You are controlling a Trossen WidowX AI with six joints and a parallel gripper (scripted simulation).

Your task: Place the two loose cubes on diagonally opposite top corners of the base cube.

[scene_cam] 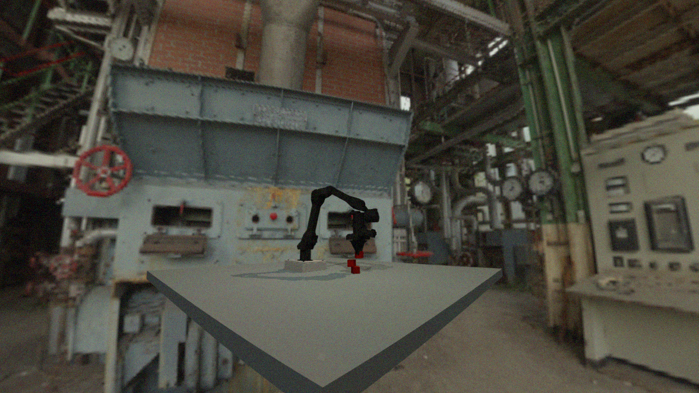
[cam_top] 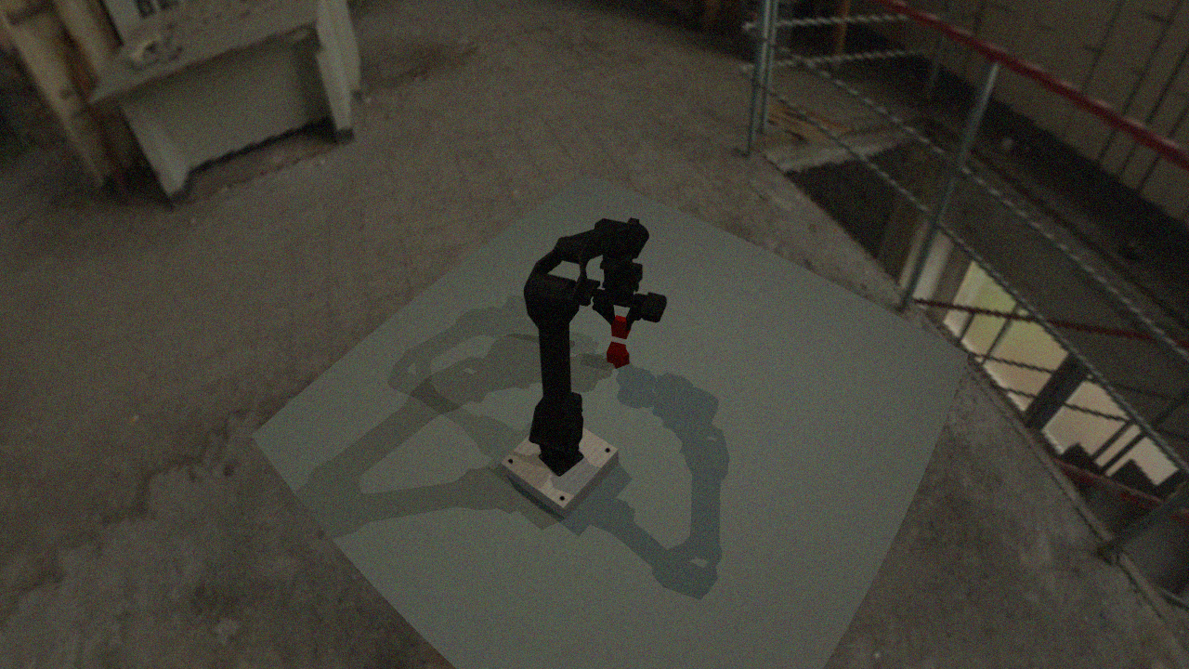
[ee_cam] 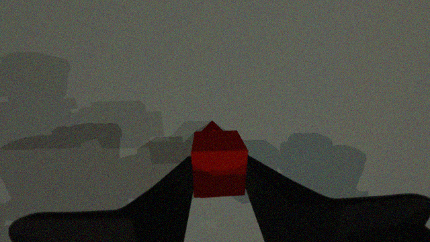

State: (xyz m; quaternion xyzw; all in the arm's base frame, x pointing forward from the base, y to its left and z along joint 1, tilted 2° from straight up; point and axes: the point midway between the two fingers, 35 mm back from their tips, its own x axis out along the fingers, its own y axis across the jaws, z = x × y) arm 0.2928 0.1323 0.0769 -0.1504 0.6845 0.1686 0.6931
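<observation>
My gripper tip is 20 mm past the base cube, 10 mm to the left of it and 80 mm above it.
</observation>
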